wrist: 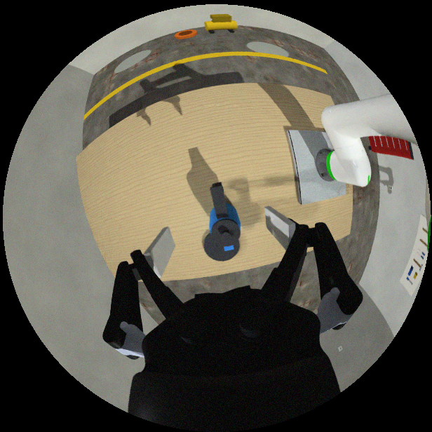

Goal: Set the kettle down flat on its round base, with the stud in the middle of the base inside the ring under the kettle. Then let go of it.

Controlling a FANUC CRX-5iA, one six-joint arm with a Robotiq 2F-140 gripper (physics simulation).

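Note:
The kettle, with a blue body and a dark handle pointing up the view, is near the middle of the wrist view. A dark round part shows at its lower end. It overlaps a dark disc with a small bright blue rectangle, which looks like the round base. The stud and the ring are hidden, so whether they fit together and whether the kettle is fully flat cannot be told. My gripper is open and empty, with one pale finger pad on each side of the kettle and a gap on both sides.
A wooden table lies below, with shadows across it. A grey plate at the right lies under a white robot arm. Beyond the far edge are a yellow floor line, an orange ring and a yellow object.

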